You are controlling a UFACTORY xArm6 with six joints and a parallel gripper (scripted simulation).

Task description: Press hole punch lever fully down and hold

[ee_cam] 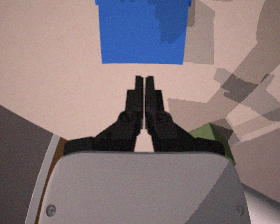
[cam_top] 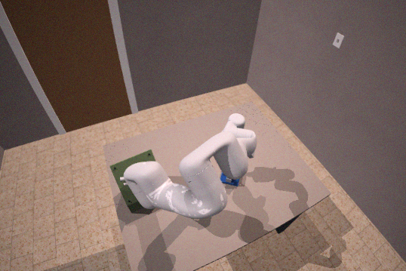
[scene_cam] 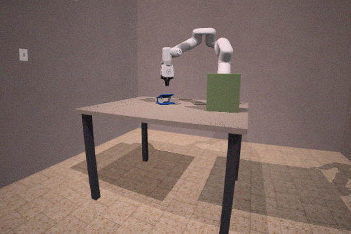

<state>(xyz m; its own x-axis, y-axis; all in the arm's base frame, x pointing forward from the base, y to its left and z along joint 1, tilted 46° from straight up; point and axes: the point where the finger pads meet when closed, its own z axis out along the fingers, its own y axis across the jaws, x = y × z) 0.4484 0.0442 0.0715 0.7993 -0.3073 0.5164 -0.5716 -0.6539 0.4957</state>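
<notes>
The hole punch is 130 mm below my hand, 30 mm ahead of it and 20 mm to the right of it.
</notes>
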